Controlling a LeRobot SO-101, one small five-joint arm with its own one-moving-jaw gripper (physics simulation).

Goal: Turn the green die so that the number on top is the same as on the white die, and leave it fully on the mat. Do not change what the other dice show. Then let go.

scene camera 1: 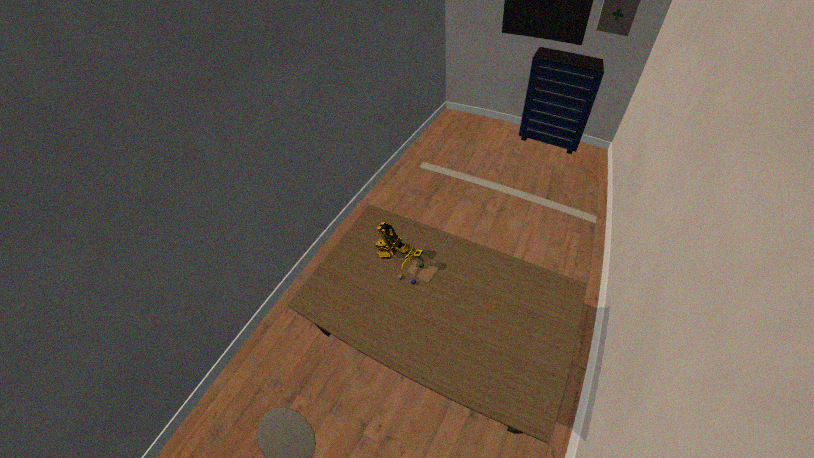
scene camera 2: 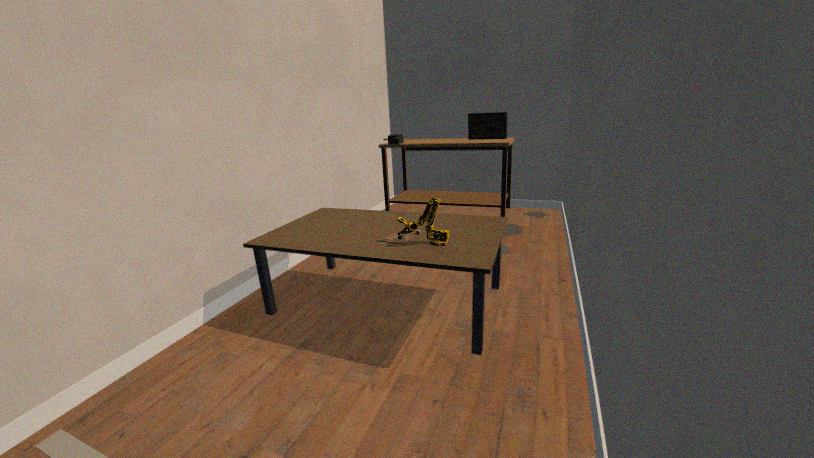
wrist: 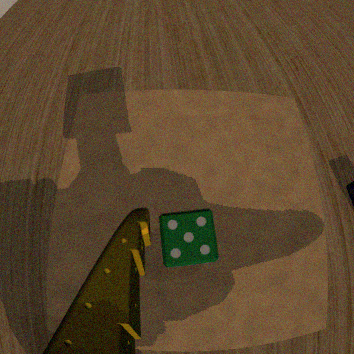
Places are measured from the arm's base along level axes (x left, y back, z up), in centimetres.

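Pixels of known places: hand at its tool point: (scene camera 1: pixel 423 261) (scene camera 2: pixel 398 234) (wrist: pixel 148 221); arm's base at its link origin: (scene camera 1: pixel 389 252) (scene camera 2: pixel 436 242).
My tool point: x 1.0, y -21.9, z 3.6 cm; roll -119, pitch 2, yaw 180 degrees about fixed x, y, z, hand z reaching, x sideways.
Ahead of a thing's pixels: the offset from my tool point to its top centre. "spot": to the spot under its first point. Level surfaces: height alone.
The green die {dy +0.5, dx -1.2, dz -1.2 cm} (scene camera 1: pixel 421 264) (wrist: pixel 188 237) sits on the light tan mat {dy -1.4, dx -1.7, dz -3.2 cm} (scene camera 1: pixel 428 274) (wrist: pixel 260 140), inside its edges in the wrist view. The face towards the wrist camera shows five pips. My gripper (scene camera 1: pixel 412 265) is fully open. In the wrist view one notched jaw (wrist: pixel 125 270) shows, left of the die with a small gap; the moving jaw is out of the picture. The white die {dy +7.6, dx -13.0, dz -1.6 cm} (scene camera 1: pixel 400 276) lies off the mat, and its number is too small to read. The blue die {dy -0.4, dx -12.3, dz -1.6 cm} (scene camera 1: pixel 413 281) lies beside the mat, its number also unreadable.
The yellow arm (scene camera 1: pixel 387 236) (scene camera 2: pixel 429 213) stands on the brown table {dz -3.5 cm} (scene camera 1: pixel 483 341) (scene camera 2: pixel 341 233). The arm's shadow falls across the mat around the green die. A dark object {spot: dy -0.6, dx -11.3, dz -3.1 cm} (wrist: pixel 351 192) is cut off at the wrist view's right edge.
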